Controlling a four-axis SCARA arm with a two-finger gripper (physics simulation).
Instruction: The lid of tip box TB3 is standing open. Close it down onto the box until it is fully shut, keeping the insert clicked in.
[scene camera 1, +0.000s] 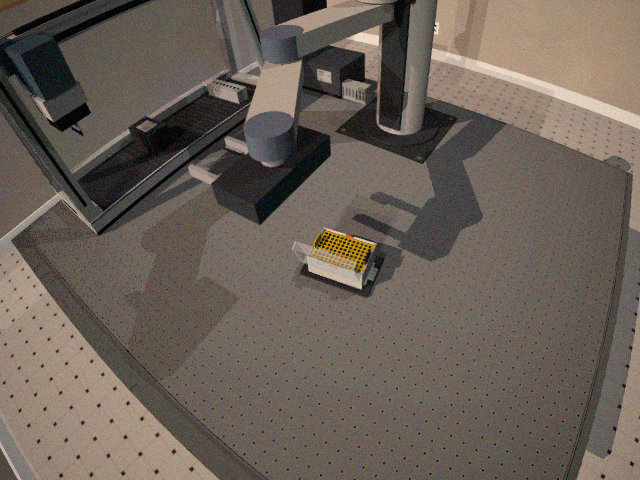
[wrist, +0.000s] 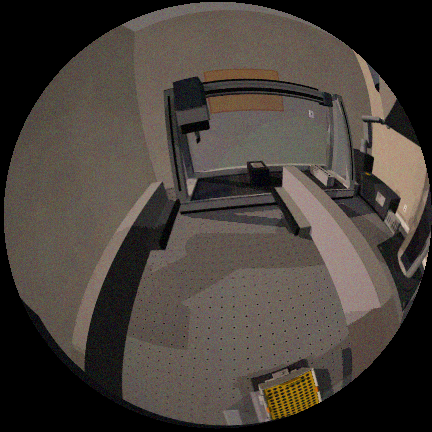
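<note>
Tip box TB3 stands on a dark base near the middle of the mat. Its yellow insert sits in the top; whether it is fully clicked in cannot be told. The clear lid stands open along one long side, tilted outward; it is faint and partly cut off at the bottom of the wrist view. My gripper is shut to its narrow stop, its two long fingers parallel and apart with nothing between them. It hangs above the mat, behind and left of the box, touching neither box nor lid.
A framed gantry station with a dark deck stands at the left, holding a small black block and a white rack. The arm's column stands behind the box, near a dark cabinet.
</note>
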